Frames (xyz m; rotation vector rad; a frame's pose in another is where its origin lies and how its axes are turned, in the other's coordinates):
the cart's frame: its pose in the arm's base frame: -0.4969 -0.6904 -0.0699 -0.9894 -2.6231 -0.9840
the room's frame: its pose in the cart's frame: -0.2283 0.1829 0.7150 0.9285 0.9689 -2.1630
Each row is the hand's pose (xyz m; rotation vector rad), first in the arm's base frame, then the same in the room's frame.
Working: the arm's base frame: its pose in the room's frame: -0.0344 -0.0273 -0.6743 -2.1520 1.7173 -0.0560

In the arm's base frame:
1: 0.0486 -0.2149 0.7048 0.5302 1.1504 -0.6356
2: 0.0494 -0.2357 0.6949 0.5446 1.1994 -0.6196
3: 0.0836 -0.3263 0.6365 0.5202 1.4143 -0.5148
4: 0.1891 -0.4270 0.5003 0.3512 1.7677 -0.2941
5: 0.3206 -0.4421 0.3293 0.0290 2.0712 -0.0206
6: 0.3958 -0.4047 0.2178 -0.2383 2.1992 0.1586
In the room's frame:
1: 0.3656 0.1558 -1.2674 -2.2041 1.0584 -1.9600
2: 0.3826 0.1560 -1.2518 2.1493 -1.0651 2.0091
3: 0.4599 0.1239 -1.1758 1.8554 -1.1026 2.0591
4: 0.5437 0.0049 -1.0393 1.3766 -1.1540 1.9665
5: 0.5451 -0.1632 -0.9033 0.9447 -1.1810 1.7021
6: 0.4994 -0.2712 -0.8275 0.7243 -1.1813 1.4764

